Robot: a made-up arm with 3 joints. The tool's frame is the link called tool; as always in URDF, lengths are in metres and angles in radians. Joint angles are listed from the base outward.
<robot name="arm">
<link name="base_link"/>
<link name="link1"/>
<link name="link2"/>
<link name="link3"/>
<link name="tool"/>
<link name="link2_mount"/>
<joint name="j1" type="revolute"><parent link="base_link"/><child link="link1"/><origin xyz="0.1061 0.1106 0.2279"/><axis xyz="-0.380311 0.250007 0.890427"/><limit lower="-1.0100" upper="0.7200"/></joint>
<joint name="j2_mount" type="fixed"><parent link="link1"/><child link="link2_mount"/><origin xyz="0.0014 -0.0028 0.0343"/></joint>
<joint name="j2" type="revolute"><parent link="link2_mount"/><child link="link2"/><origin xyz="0.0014 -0.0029 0.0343"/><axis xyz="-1 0 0"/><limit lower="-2.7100" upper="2.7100"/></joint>
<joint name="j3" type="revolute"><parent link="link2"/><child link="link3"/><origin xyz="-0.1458 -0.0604 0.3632"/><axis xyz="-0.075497 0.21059 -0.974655"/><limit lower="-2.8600" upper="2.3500"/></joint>
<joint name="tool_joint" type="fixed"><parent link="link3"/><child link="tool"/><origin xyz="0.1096 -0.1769 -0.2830" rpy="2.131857 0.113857 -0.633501"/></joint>
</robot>
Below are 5 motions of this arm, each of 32 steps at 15 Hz.
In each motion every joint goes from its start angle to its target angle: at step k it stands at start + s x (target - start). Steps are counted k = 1, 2, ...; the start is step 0. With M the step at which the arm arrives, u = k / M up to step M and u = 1 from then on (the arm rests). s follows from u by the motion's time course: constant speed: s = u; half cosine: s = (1 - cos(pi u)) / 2; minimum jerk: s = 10 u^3 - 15 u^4 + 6 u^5.
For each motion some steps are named. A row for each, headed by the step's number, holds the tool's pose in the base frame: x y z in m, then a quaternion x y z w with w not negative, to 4 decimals.
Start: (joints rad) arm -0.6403 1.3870 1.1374
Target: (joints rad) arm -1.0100 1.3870 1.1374
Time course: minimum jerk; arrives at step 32
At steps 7, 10, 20, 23, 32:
7: -0.1927 0.2802 0.5113 0.0373 -0.8419 -0.2411 0.4813
10: -0.1895 0.2863 0.5110 0.0273 -0.8430 -0.2556 0.4725
20: -0.1695 0.3160 0.5112 -0.0238 -0.8433 -0.3282 0.4250
23: -0.1637 0.3228 0.5118 -0.0366 -0.8420 -0.3458 0.4125
32: -0.1575 0.3294 0.5126 -0.0496 -0.8402 -0.3636 0.3993

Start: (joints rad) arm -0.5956 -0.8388 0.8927
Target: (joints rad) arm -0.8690 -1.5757 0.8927
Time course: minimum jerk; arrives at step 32
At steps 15, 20, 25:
15: -0.1771 0.1460 0.0280 -0.6607 0.3340 0.5718 0.3535
20: -0.1333 0.2104 0.0067 -0.6569 0.2677 0.5397 0.4534
25: -0.0967 0.2547 0.0013 -0.6510 0.2181 0.5085 0.5197

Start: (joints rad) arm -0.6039 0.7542 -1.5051
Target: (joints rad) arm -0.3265 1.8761 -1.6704
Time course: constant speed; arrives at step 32
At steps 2, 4, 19, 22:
2: 0.2371 0.1994 0.3647 0.7515 0.1726 0.0184 0.6365
4: 0.2394 0.2079 0.3507 0.7289 0.1940 0.0027 0.6565
19: 0.2320 0.2359 0.2320 0.5243 0.3333 -0.1144 0.7752
22: 0.2261 0.2328 0.2080 0.4770 0.3556 -0.1375 0.7919

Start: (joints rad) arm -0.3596 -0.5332 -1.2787
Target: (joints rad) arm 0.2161 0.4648 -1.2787
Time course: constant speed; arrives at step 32
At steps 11, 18, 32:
11: 0.1962 0.0988 0.4379 0.9140 0.1460 0.2171 0.3100
18: 0.2040 0.1487 0.4278 0.8611 0.2295 0.1889 0.4124
32: 0.1919 0.2356 0.3791 0.6934 0.3729 0.1564 0.5965

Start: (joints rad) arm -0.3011 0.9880 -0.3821
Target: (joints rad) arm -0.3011 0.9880 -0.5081
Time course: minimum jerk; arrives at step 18
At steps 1, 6, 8, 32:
1: 0.1179 0.0456 0.4864 0.5884 -0.2310 -0.1190 0.7657
6: 0.1233 0.0483 0.4831 0.5918 -0.2188 -0.1160 0.7671
8: 0.1282 0.0509 0.4800 0.5947 -0.2078 -0.1133 0.7683
32: 0.1431 0.0599 0.4699 0.6036 -0.1720 -0.1045 0.7714

